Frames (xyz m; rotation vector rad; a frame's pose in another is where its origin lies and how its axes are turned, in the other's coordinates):
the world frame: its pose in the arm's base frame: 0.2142 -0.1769 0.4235 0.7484 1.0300 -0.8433
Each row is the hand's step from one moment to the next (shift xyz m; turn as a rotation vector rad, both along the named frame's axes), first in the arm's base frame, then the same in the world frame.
Working: the arm's base frame: its pose in the world frame: 0.2947 -0.1577 -0.3805 -0.7484 -1.0300 0.8433

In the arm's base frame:
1: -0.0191 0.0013 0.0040 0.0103 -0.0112 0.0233
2: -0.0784 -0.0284 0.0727 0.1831 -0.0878 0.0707
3: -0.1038 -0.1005 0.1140 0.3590 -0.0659 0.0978
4: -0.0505 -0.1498 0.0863 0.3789 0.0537 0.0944
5: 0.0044 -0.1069 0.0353 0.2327 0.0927 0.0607
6: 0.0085 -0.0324 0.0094 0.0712 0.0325 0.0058
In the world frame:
1: -0.0093 -0.0154 -0.0077 -0.0163 0.0067 0.0216
2: -0.0825 -0.0719 0.0159 0.0048 0.1263 0.1740
3: -0.1110 -0.1230 0.0801 0.0224 0.2930 0.2375
4: -0.0590 -0.1040 0.1347 0.0029 0.3671 0.1435
5: -0.0065 -0.0426 0.1041 -0.0148 0.2544 0.0385
6: 0.0012 -0.0069 0.0341 0.0064 0.0781 0.0040

